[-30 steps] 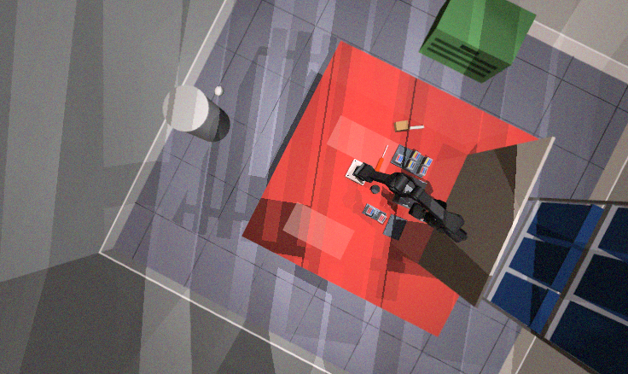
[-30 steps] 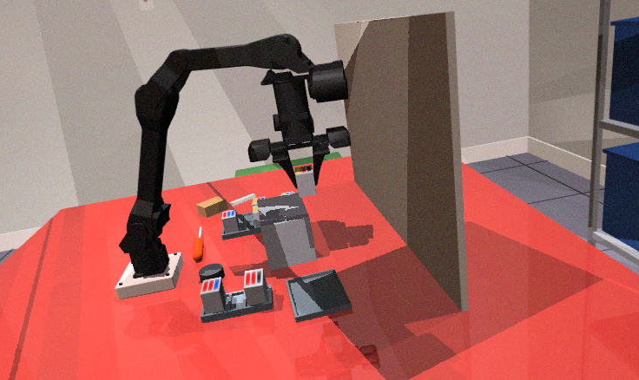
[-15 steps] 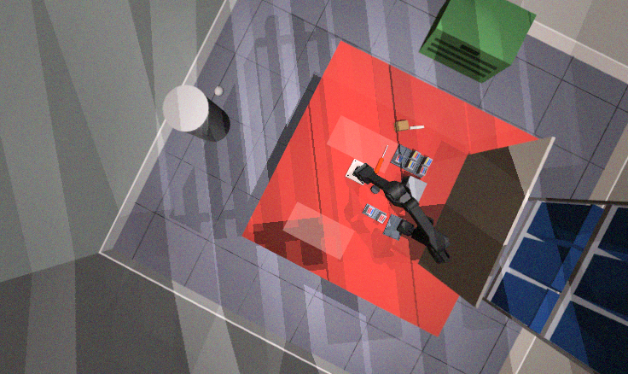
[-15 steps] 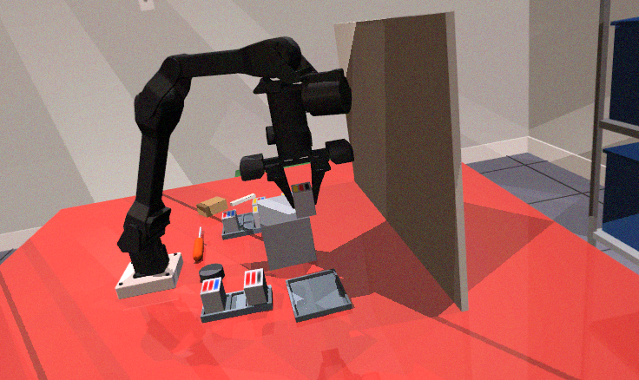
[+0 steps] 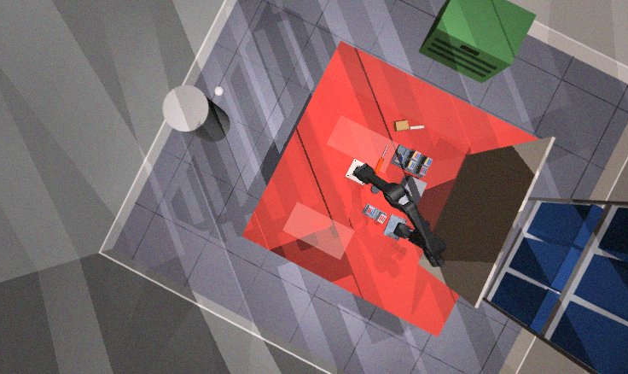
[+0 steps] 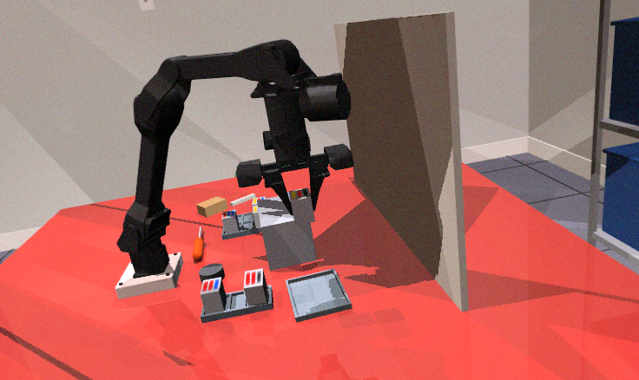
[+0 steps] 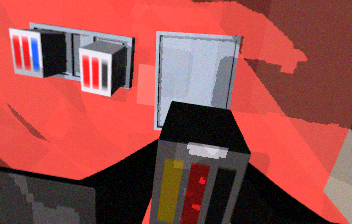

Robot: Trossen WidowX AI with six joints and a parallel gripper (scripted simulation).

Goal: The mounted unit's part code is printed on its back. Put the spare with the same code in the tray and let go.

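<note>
The holder lies 15 cm behind my gripper tip, 1 cm to the left of it and 16 cm below it. Round my gripper tip: tall beige panel (20 cm ahead, 22 cm to the left, 6 cm above); mounted unit (4 cm behind, 22 cm to the left, 11 cm below); tan block (25 cm behind, 53 cm to the left, 15 cm below).
</note>
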